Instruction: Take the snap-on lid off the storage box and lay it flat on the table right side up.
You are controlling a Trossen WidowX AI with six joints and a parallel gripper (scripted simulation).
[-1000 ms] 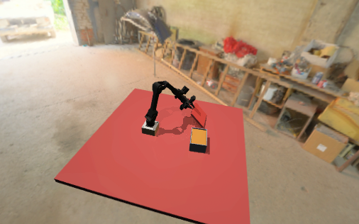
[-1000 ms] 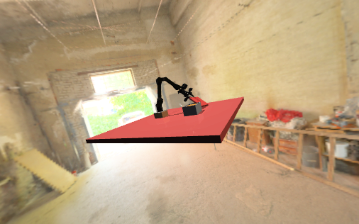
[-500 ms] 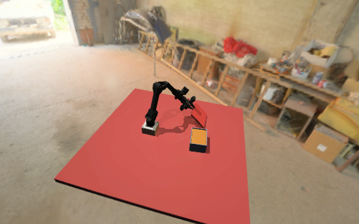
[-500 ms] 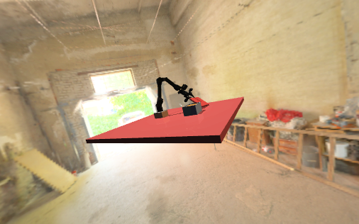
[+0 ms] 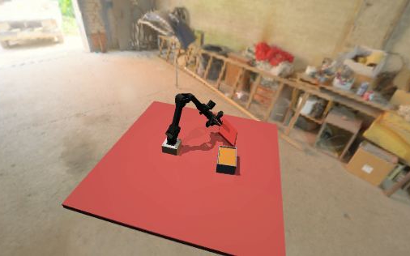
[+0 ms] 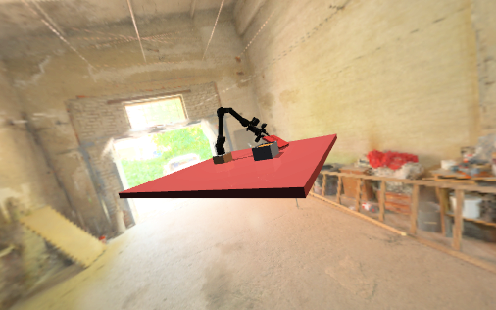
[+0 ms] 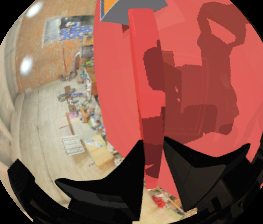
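Now: gripper tip 70 mm short of the red lid and 50 mm above it. The rest, counted from my gripper tip: storage box 320 mm to the right, 110 mm ahead, 70 mm below.
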